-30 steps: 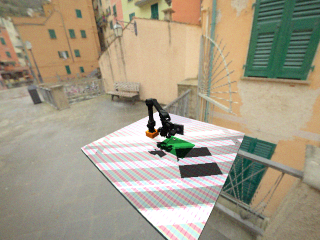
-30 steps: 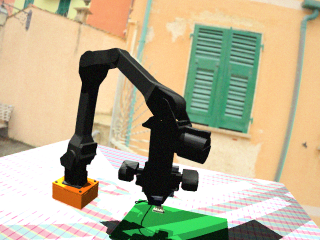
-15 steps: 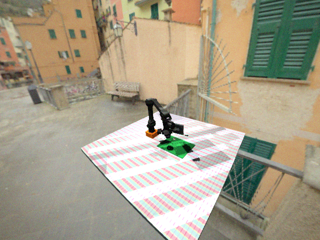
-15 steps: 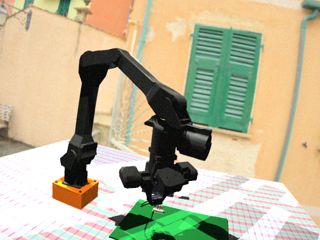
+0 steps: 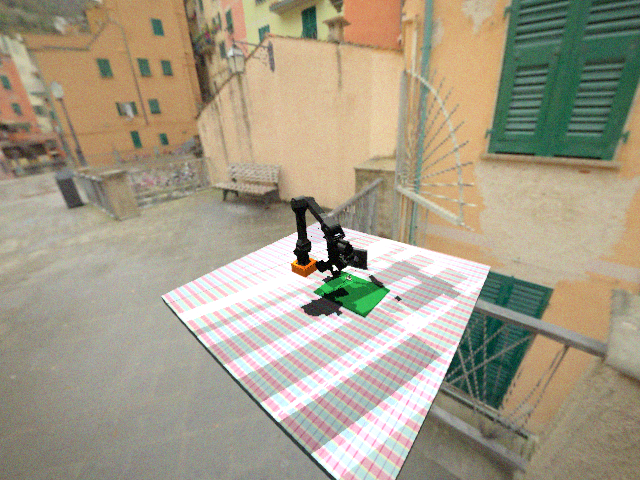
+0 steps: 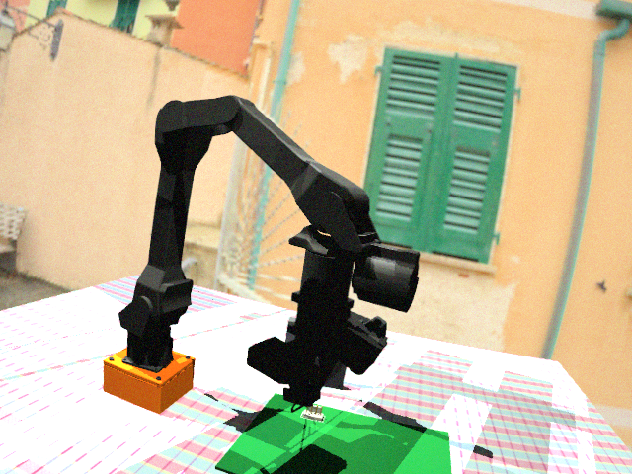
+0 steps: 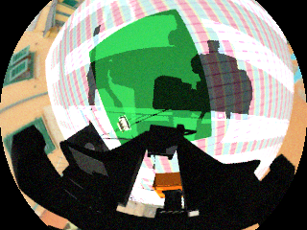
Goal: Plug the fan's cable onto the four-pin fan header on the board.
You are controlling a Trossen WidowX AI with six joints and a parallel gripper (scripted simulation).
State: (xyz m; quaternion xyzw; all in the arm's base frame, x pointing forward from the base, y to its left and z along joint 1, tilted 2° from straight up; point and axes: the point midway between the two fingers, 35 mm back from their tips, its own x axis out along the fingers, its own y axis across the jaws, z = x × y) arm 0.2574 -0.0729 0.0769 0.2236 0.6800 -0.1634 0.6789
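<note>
The green board is 110 mm below my gripper tip, 70 mm ahead of it and 20 mm to the left of it.
</note>
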